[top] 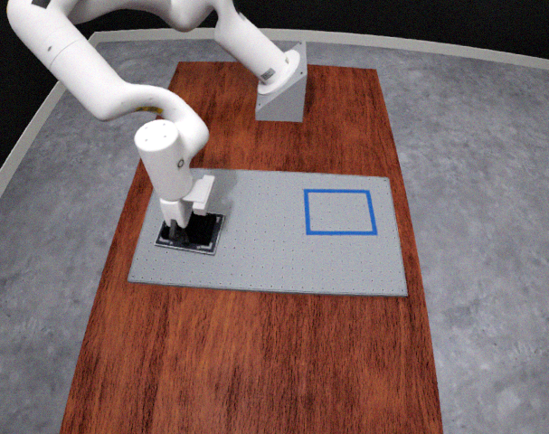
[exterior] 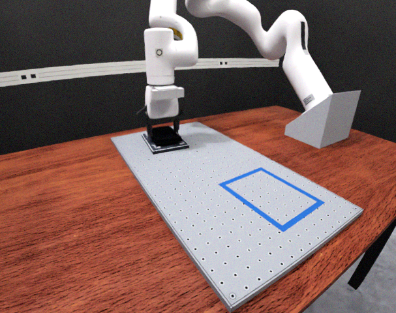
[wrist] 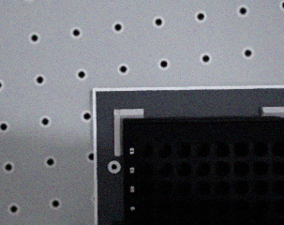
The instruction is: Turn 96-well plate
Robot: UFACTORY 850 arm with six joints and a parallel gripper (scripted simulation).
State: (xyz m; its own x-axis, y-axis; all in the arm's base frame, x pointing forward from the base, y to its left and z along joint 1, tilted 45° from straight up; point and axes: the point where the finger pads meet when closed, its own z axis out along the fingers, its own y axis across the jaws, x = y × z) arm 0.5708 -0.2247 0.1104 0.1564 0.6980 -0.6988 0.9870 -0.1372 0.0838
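The dark plate nest N1 is 3 cm below my hand. From my hand the other things lie so: black 96-well plate (1 cm below).
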